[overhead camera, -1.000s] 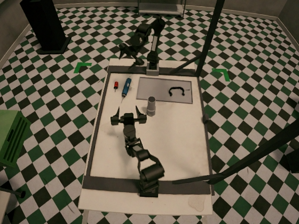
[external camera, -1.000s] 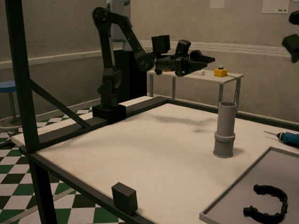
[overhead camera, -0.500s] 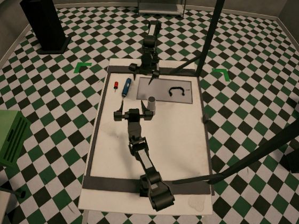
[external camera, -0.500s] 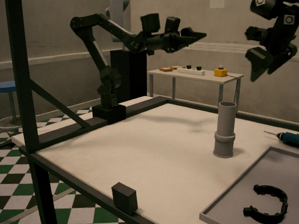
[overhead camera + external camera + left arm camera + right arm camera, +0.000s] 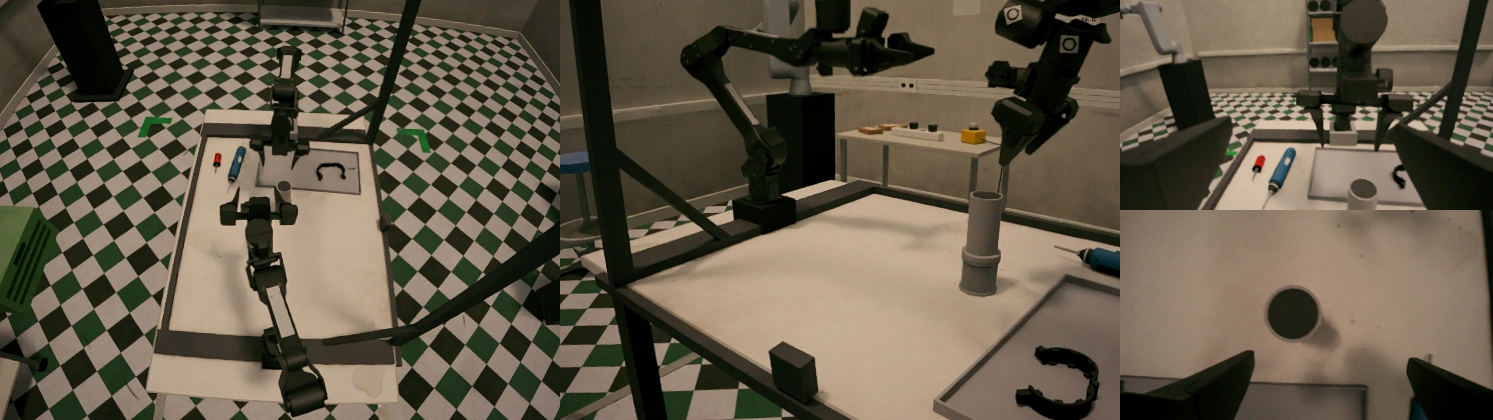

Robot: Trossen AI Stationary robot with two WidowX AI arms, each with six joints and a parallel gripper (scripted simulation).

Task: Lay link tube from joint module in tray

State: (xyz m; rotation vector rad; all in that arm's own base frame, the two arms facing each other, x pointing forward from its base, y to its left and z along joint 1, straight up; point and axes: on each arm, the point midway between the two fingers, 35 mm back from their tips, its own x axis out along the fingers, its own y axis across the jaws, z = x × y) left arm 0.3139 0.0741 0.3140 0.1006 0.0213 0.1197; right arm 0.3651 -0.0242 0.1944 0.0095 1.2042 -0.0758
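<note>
The grey link tube is 3 cm behind my right hand, 4 cm to the left of it and 14 cm below it. Also, from my right hand: grey joint module 2 cm behind, 4 cm to the left, 22 cm below; small red tool 26 cm ahead, 17 cm to the right, 23 cm below; grey tray 13 cm behind, 17 cm to the right, 24 cm below.
</note>
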